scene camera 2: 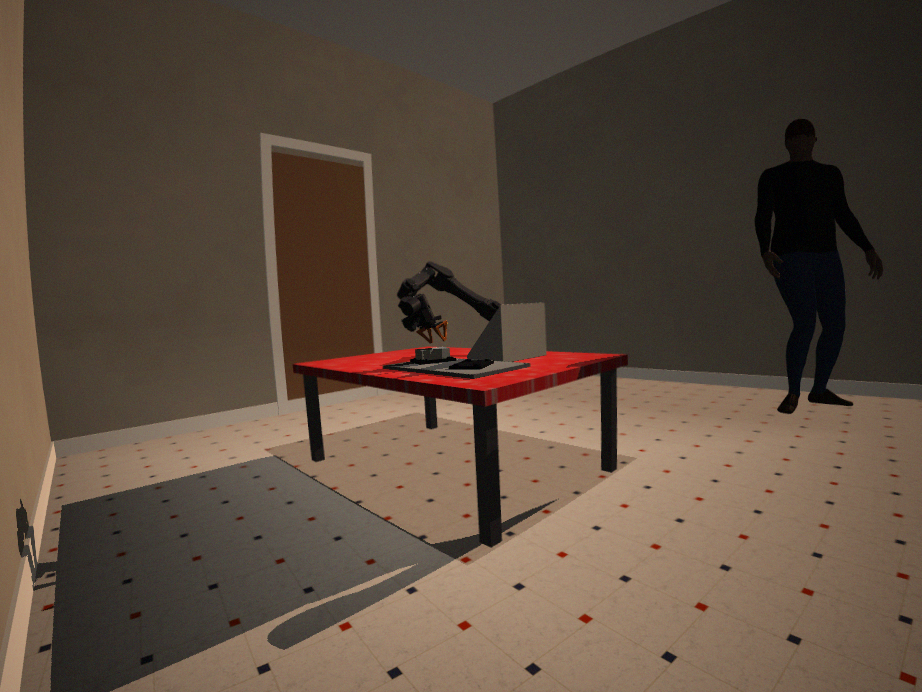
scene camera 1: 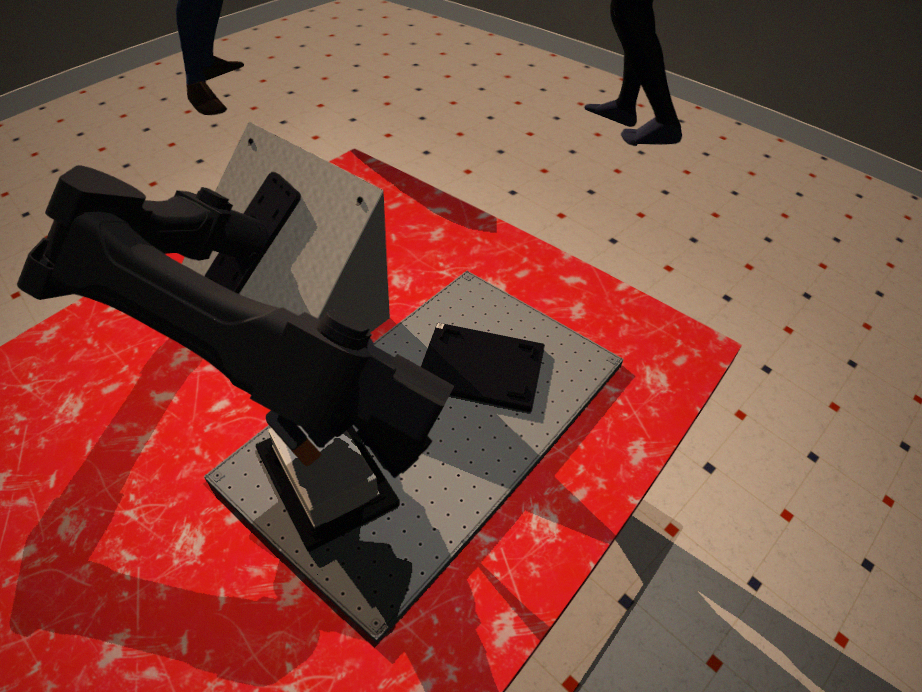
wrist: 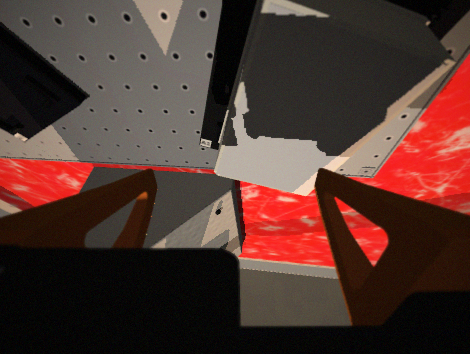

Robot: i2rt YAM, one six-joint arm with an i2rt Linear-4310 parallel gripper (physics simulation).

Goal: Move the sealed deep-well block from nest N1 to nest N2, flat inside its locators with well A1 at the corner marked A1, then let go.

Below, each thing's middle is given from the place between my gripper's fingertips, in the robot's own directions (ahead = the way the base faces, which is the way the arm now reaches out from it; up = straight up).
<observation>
The grey block (scene camera 1: 340, 480) lies 5 cm below my hand, 3 cm to the right of it and 1 cm ahead of it. Also, from my hand: perforated grey plate (scene camera 1: 478, 450): 13 cm to the left, 9 cm below, 2 cm ahead.
</observation>
